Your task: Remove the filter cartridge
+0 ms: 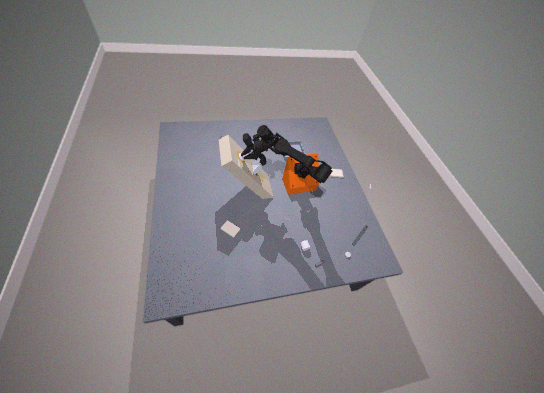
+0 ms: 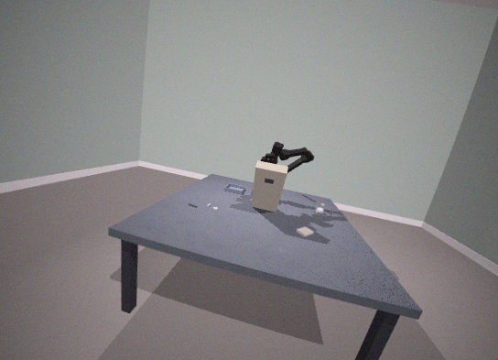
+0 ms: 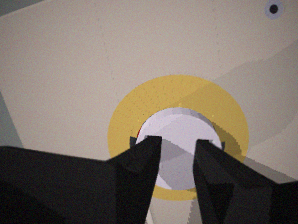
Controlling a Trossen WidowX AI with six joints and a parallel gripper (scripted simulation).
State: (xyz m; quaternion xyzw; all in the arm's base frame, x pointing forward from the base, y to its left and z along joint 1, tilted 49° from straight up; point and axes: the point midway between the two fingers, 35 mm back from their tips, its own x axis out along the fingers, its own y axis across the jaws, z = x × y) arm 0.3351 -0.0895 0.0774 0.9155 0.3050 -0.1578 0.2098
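Right now my gripper tip is 410 mm past the shallow frame, 280 mm to the left of it and 270 mm above it. Also, from my gripper tip: white round filter cartridge: 10 mm ahead, 10 mm below.
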